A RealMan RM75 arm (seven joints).
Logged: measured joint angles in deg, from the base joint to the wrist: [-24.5, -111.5, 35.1, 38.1, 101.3, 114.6, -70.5]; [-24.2, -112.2, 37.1, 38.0, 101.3, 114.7, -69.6]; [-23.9, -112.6, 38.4, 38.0, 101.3, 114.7, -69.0]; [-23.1, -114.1, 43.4, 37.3, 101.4, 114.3, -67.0]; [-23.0, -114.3, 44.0, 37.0, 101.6, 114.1, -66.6]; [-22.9, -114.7, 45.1, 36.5, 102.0, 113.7, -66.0]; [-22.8, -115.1, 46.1, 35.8, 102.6, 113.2, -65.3]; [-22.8, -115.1, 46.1, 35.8, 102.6, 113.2, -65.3]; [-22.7, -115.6, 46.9, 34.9, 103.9, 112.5, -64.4]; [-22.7, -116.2, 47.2, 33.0, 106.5, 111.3, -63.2]
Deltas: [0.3, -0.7, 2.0, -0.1, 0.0, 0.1, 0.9]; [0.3, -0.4, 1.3, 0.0, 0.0, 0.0, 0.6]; [0.8, -1.5, 5.0, -0.7, 0.1, -0.4, 2.0]; [0.1, -0.2, 0.6, -0.3, 0.2, -0.2, 0.4]; [0.1, -0.4, 1.1, -0.5, 0.4, -0.4, 0.6]; [0.1, -0.4, 1.0, -0.7, 0.6, -0.5, 0.7]; [0.0, 0.0, 0.0, 0.0, 0.0, 0.0, 0.0]; [0.1, -0.5, 0.8, -0.9, 1.3, -0.7, 0.9]; [0.0, -0.6, 0.3, -1.9, 2.6, -1.2, 1.2]
